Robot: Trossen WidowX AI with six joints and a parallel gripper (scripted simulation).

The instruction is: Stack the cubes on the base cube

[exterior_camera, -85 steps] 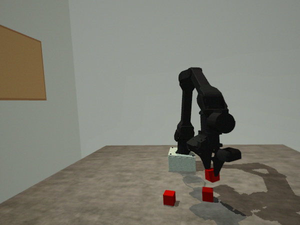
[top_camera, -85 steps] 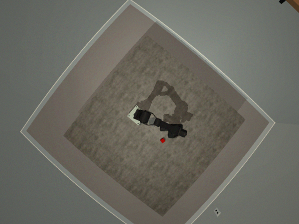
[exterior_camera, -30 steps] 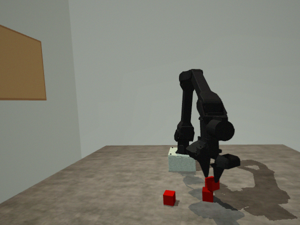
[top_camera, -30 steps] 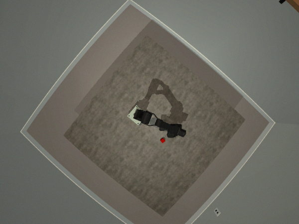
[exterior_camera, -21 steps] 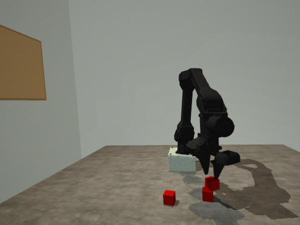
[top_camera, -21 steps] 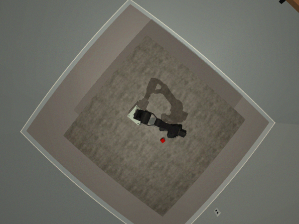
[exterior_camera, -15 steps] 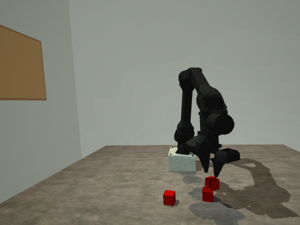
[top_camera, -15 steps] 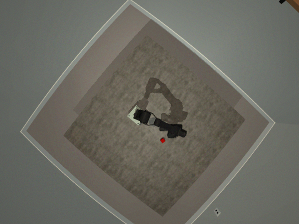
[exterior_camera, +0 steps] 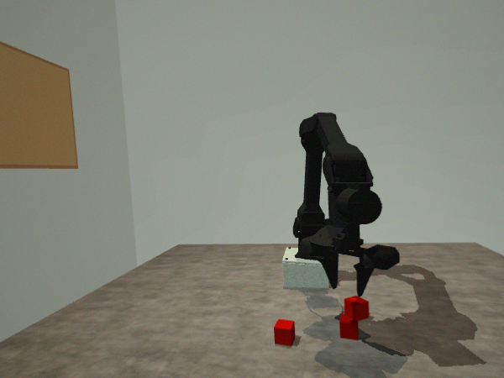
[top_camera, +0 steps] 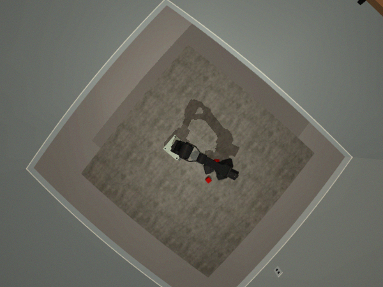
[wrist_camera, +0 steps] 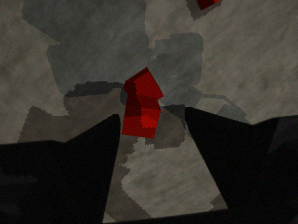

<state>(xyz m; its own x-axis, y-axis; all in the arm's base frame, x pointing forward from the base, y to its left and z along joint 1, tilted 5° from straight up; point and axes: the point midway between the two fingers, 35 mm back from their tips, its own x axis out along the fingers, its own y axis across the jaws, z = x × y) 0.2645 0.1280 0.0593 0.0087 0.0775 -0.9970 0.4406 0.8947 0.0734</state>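
Now: gripper tip 120 mm to the left of the red cube, 70 mm above it and 60 mm short of it.
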